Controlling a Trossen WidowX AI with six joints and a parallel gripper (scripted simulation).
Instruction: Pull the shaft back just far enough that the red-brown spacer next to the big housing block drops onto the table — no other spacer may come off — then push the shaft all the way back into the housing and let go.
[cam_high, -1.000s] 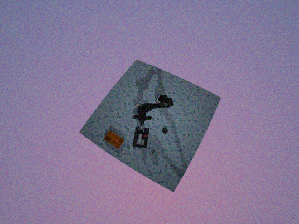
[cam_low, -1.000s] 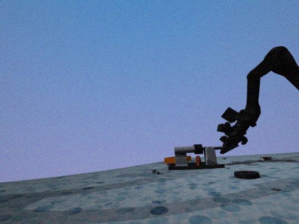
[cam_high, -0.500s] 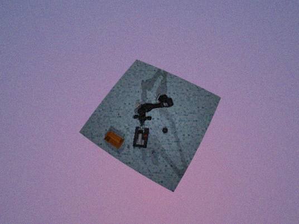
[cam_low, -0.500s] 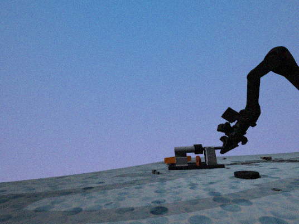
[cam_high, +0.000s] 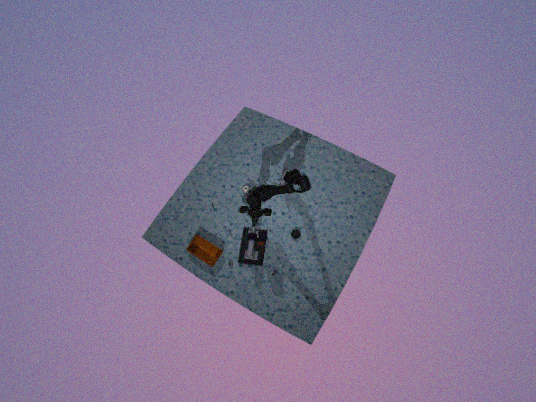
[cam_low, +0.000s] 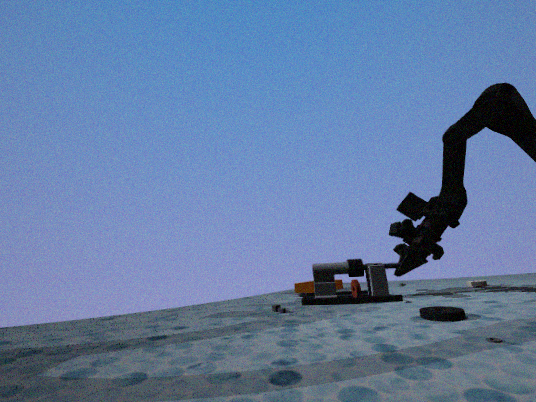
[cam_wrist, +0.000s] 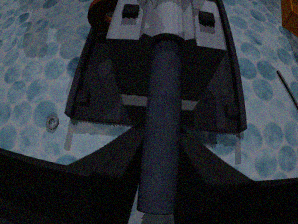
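Now: gripper tip 40 mm short of the dark shaft, 10 mm to the right of it and 30 mm below it. From my gripper tip the other things lie so: thin dark rod (100 mm ahead, 140 mm to the right, 50 mm below); dark disc (50 mm behind, 250 mm to the left, 50 mm below); orange tray (280 mm ahead, 220 mm to the right, 40 mm below).
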